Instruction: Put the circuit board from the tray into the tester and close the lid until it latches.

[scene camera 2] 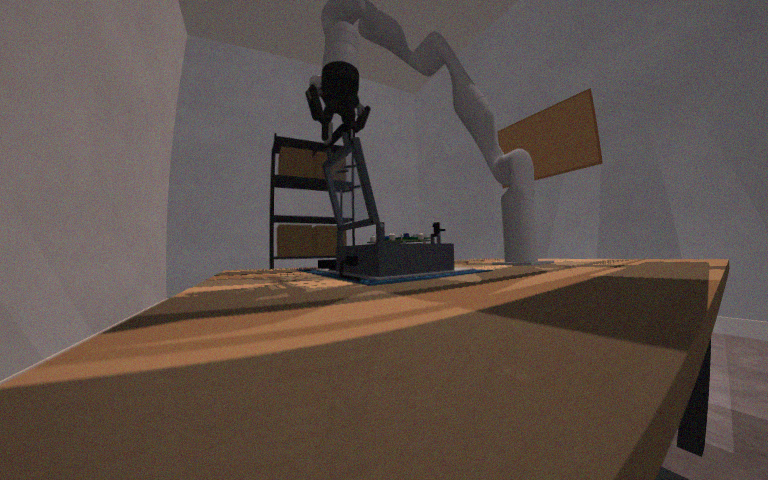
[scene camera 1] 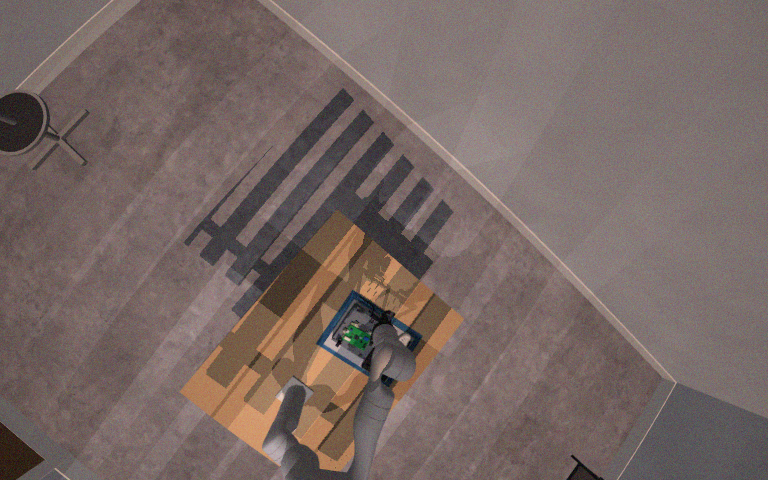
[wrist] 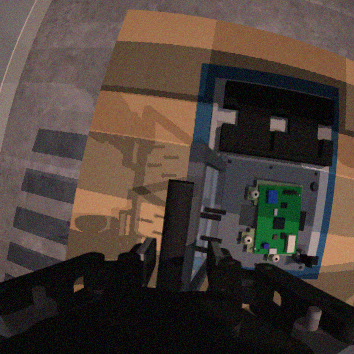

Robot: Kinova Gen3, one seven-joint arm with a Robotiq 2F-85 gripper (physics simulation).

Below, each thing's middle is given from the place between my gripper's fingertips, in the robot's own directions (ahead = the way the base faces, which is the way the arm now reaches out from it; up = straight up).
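From my hand: tester bed (wrist: 252,192) 180 mm below, 140 mm behind; green circuit board (wrist: 278,211) 170 mm below, 150 mm behind. Tester lid (scene camera 2: 346,175): my hand 60 mm above it, 20 mm past it, 10 mm to the left of it.
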